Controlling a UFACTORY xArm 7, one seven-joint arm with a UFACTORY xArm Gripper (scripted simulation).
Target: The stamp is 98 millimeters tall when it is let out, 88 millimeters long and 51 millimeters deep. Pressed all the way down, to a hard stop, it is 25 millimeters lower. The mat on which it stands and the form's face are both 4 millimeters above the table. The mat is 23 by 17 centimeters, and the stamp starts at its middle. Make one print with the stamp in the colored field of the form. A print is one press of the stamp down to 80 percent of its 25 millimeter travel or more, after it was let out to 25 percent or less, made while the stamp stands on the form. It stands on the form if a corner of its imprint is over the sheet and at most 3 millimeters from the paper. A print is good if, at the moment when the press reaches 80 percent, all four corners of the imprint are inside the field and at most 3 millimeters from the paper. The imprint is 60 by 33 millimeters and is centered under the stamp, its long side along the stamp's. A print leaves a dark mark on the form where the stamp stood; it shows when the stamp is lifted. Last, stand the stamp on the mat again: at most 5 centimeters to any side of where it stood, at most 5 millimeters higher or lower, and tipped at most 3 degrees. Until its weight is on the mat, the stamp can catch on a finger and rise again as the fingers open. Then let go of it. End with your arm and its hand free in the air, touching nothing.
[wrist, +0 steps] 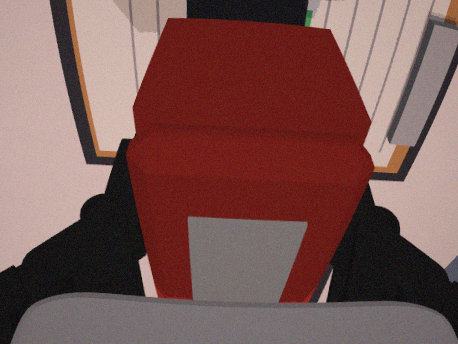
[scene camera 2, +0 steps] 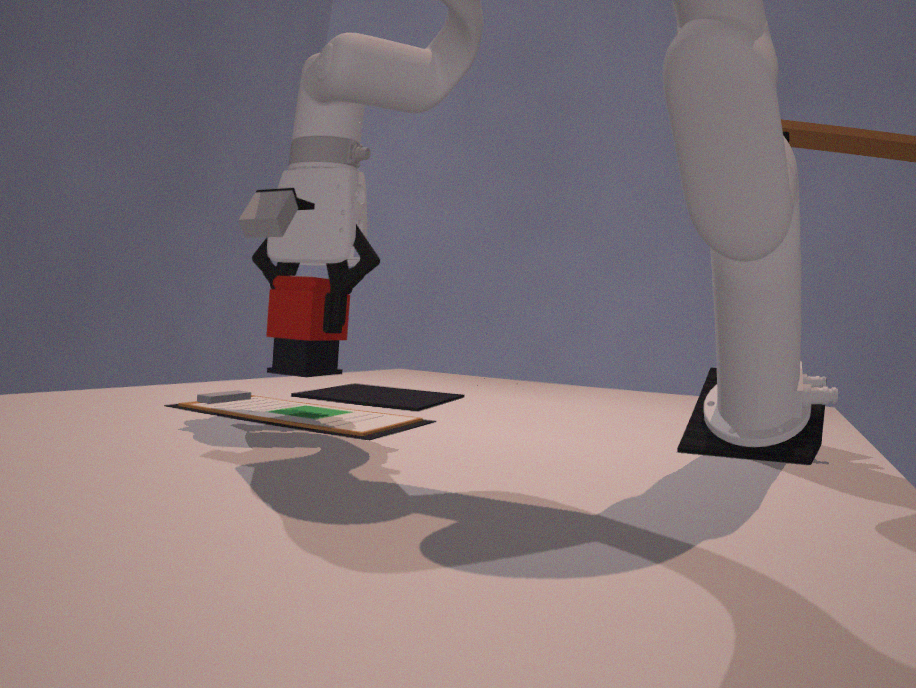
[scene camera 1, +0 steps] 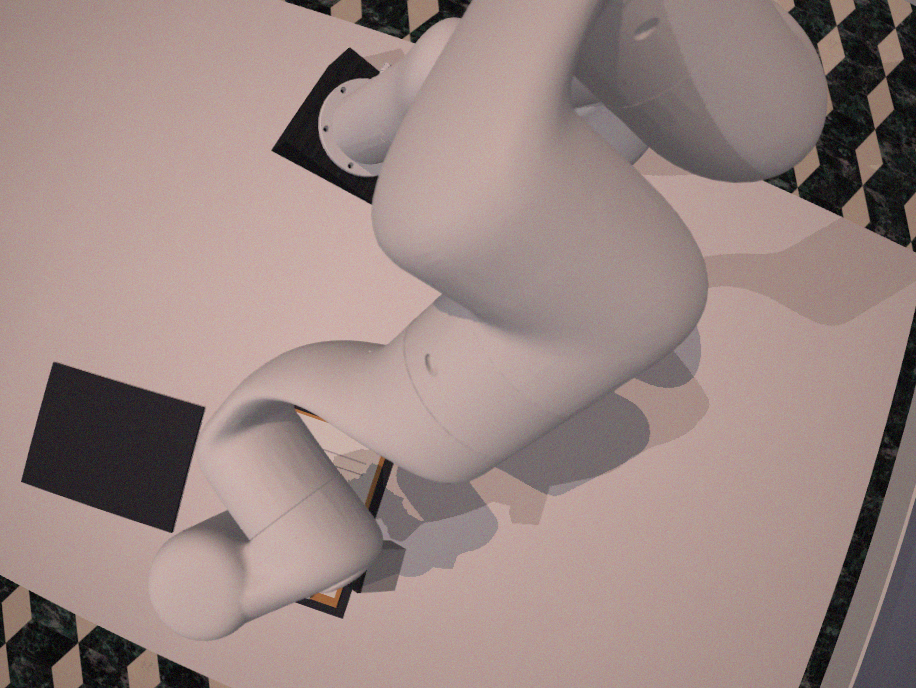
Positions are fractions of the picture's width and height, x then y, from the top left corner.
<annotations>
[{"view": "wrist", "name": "gripper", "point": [0.53,0.40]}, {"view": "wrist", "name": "red stamp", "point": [0.54,0.48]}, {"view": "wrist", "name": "form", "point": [0.87,0.18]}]
</annotations>
